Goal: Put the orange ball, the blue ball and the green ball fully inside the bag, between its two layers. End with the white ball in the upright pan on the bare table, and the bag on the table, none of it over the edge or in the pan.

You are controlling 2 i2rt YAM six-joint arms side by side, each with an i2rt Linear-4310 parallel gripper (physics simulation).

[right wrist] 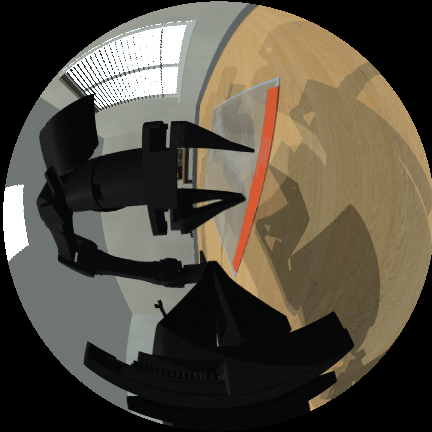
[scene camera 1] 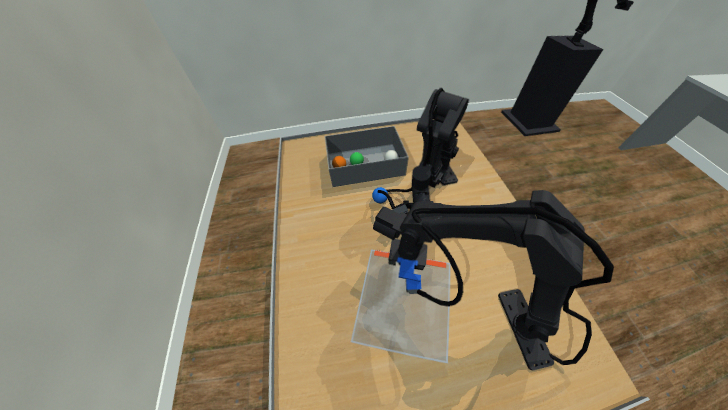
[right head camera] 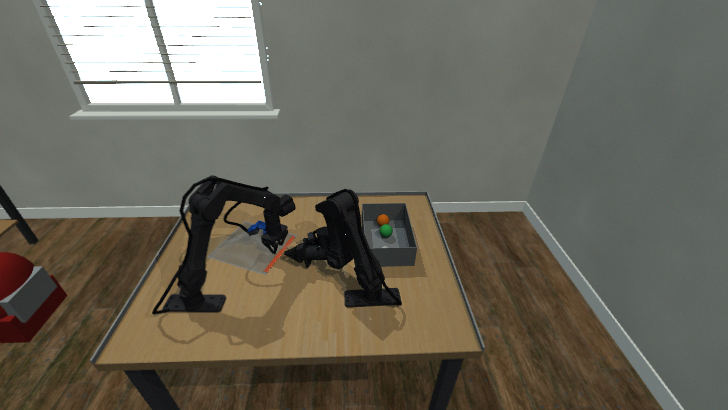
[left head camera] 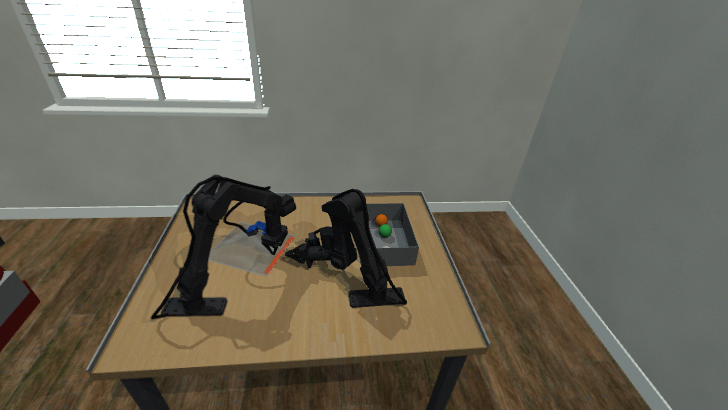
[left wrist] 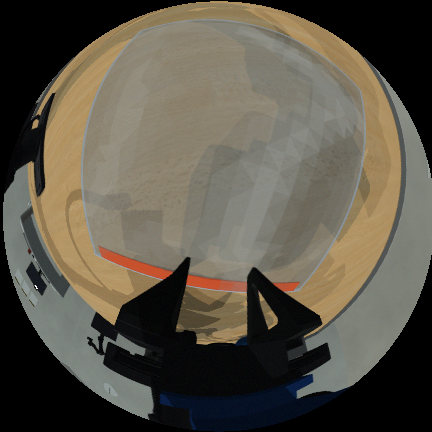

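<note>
The clear bag (left head camera: 231,254) (right head camera: 235,254) (scene camera 1: 402,318) (left wrist: 215,120) (right wrist: 232,130) lies flat on the table, with an orange strip along its mouth edge. My left gripper (left head camera: 273,251) (right head camera: 273,249) (left wrist: 220,267) (right wrist: 247,173) is partly open and empty, pointing down above the strip. My right gripper (left head camera: 286,253) (right head camera: 285,253) (right wrist: 211,266) is shut and empty, low beside the strip. The blue ball (scene camera 1: 379,195) is on the table between bag and pan. The orange ball (left head camera: 381,220) (right head camera: 382,219) (scene camera 1: 338,161), green ball (left head camera: 385,230) (right head camera: 385,230) (scene camera 1: 356,158) and white ball (scene camera 1: 391,154) are in the pan.
The grey pan (left head camera: 402,257) (right head camera: 394,257) (scene camera 1: 356,177) stands upright at the right back of the table in the head views. My right arm hides part of it in the left head view. The two grippers are close together at the bag's mouth.
</note>
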